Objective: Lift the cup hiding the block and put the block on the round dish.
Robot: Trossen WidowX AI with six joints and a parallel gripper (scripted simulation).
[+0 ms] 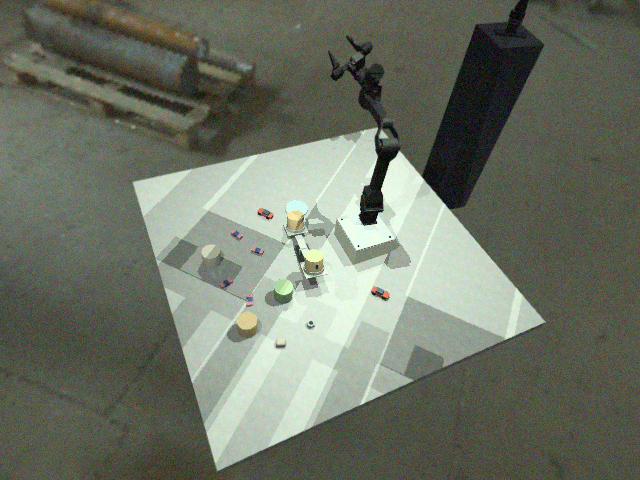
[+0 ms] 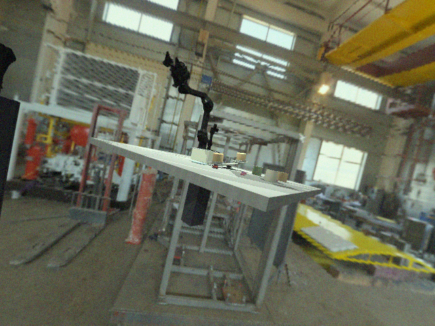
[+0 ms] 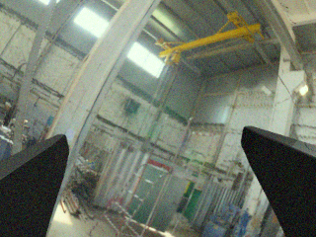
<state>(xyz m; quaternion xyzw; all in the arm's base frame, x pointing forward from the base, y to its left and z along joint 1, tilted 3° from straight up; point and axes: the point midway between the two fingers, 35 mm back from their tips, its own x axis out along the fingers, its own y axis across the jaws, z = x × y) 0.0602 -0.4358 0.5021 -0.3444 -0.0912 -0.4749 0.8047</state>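
Right now the grey block is 240 mm ahead of my gripper tip, 370 mm to the left of it and 580 mm below it. The rest, counted from my gripper tip: cream cup: 580 mm ahead, 460 mm to the left, 590 mm below; pale blue round dish: 200 mm ahead, 250 mm to the left, 620 mm below; balance: 240 mm ahead, 500 mm to the left, 590 mm below.
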